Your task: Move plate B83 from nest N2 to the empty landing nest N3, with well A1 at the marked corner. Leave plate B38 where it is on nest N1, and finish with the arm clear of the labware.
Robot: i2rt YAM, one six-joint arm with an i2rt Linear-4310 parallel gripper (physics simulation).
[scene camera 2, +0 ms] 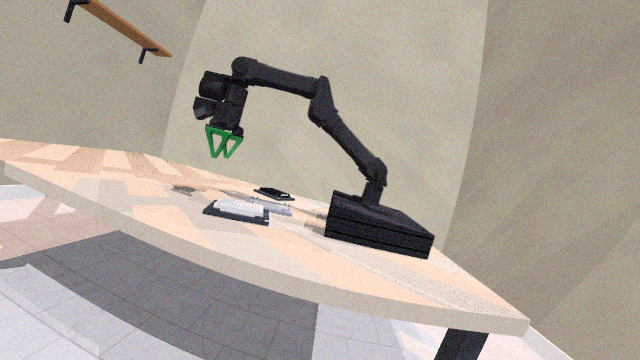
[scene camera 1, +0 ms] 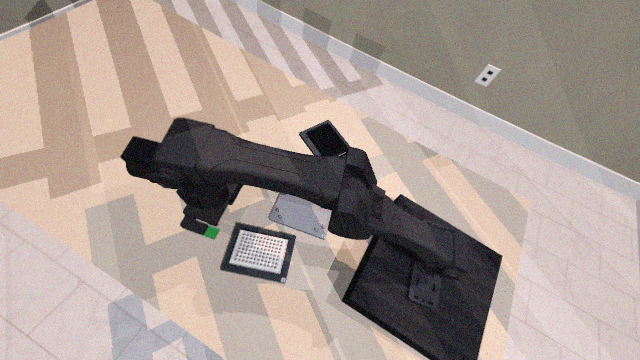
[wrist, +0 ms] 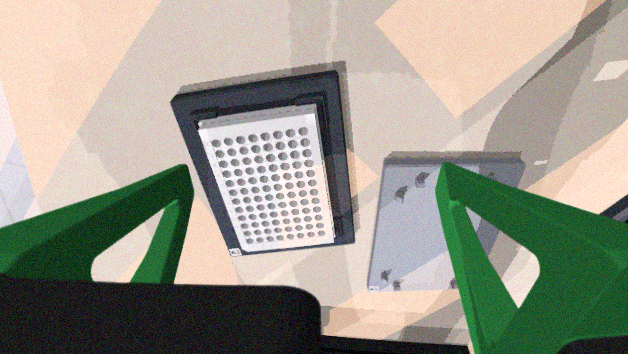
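A white many-welled plate (scene camera 1: 258,251) (scene camera 2: 239,207) (wrist: 270,185) sits in a dark nest (scene camera 1: 227,265) (wrist: 345,200); its plate label is not readable. Beside it lies the empty grey nest (scene camera 1: 300,215) (scene camera 2: 275,207) (wrist: 410,230) with small pegs and a small white corner mark at its lower left in the wrist view. A black plate (scene camera 1: 327,139) (scene camera 2: 274,193) sits in another dark nest beyond the grey one, partly behind the arm in scene camera 1. My gripper (scene camera 1: 211,232) (scene camera 2: 222,157) (wrist: 314,177) is open and empty, high above the table. In the wrist view its fingertips flank the white plate, the right one overlapping the grey nest.
The arm's black base (scene camera 1: 380,300) (scene camera 2: 375,227) stands on the table, to the right of the nests in both scene views. The table's long edge (scene camera 2: 280,280) runs in front. A wooden wall shelf (scene camera 2: 120,27) hangs at the upper left.
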